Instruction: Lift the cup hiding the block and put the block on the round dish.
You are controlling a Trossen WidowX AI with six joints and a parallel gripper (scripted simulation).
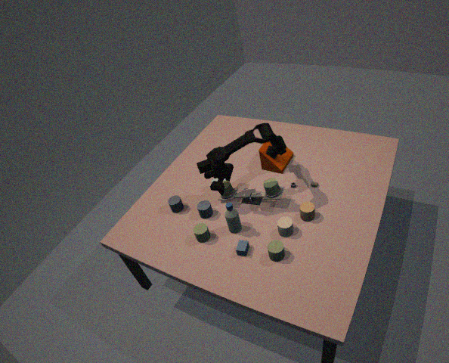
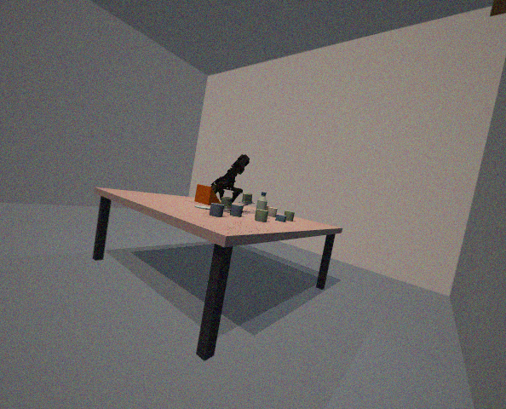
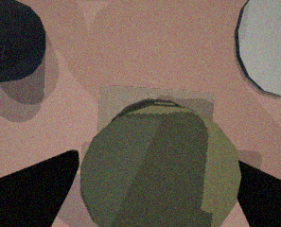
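My gripper tip is now 2 cm above the grey block. Also, from my gripper tip: bottle (20 cm ahead, 12 cm to the left, 5 cm above); then pale round dish (11 cm behind, 9 cm to the right, 6 cm below).
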